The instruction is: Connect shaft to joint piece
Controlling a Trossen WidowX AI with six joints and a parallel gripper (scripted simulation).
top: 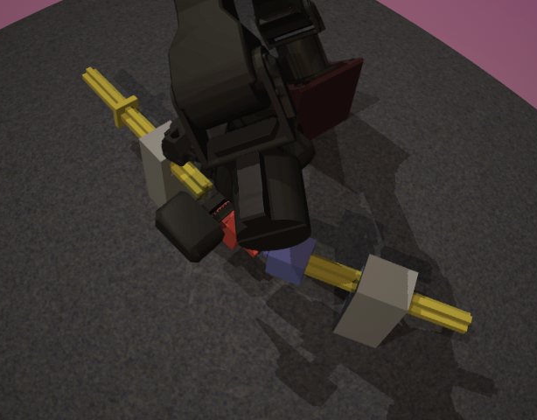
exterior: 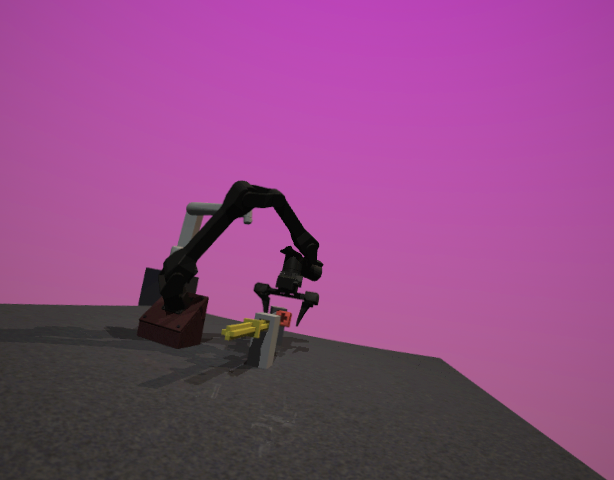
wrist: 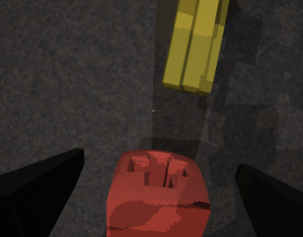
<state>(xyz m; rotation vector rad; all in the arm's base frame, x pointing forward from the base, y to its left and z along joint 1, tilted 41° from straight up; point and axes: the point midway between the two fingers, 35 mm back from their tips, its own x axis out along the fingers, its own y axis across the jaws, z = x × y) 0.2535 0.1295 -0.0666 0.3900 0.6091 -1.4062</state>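
The red joint piece is 20 mm to the left of my gripper tip and 10 mm above it.
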